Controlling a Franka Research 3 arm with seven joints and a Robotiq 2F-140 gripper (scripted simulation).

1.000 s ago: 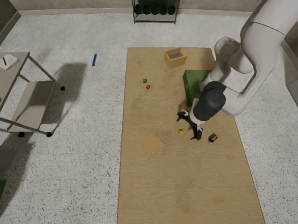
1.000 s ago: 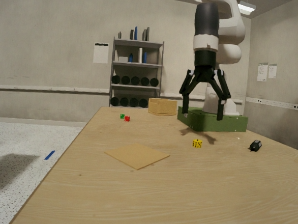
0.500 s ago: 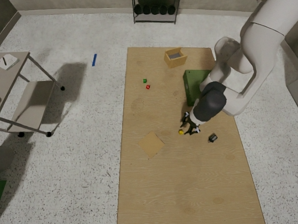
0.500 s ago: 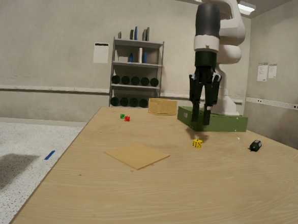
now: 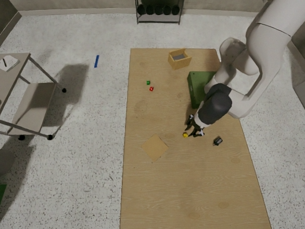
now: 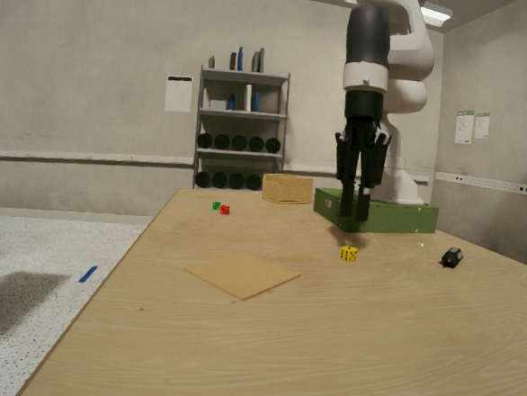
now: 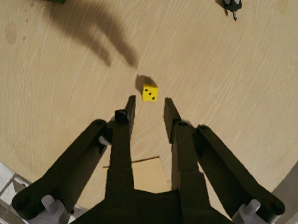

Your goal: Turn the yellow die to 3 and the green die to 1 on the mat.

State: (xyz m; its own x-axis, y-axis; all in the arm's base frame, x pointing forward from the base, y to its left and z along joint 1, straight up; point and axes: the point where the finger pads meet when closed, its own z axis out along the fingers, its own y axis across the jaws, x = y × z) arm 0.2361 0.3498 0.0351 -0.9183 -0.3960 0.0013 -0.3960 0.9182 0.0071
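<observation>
My hand is 11 cm above the yellow die. From my hand the other things lie so: black object: 23 cm behind, 5 cm to the left, 10 cm below; tan mat: 22 cm ahead, 8 cm to the left, 12 cm below; red die: 25 cm ahead, 40 cm to the right, 11 cm below.
</observation>
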